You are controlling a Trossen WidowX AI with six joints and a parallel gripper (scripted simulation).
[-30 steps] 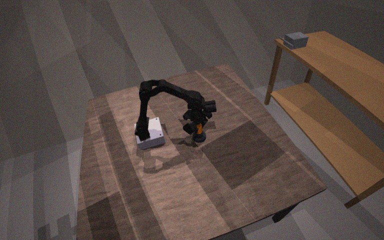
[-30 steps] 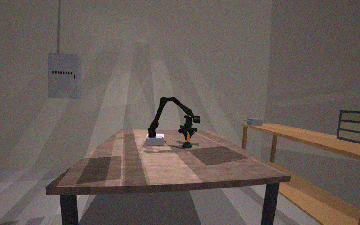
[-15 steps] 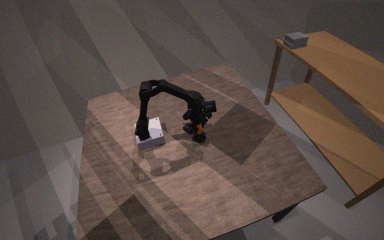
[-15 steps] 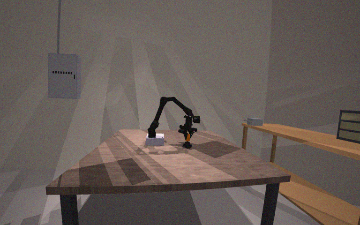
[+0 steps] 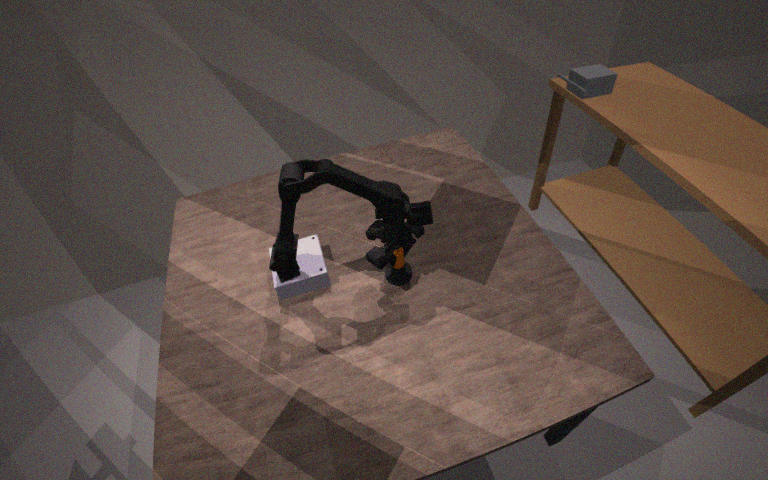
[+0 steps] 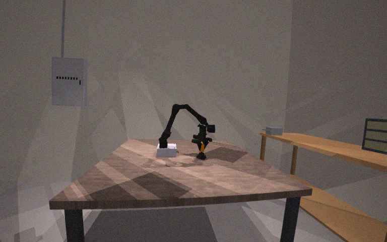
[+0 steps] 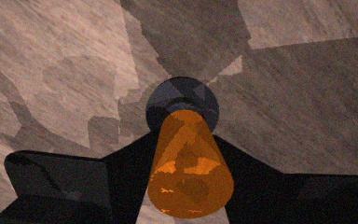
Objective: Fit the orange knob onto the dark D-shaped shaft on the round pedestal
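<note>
The round pedestal is 40 mm below my gripper tip. From my gripper tip the other things lie so: orange knob: 20 mm above.
</note>
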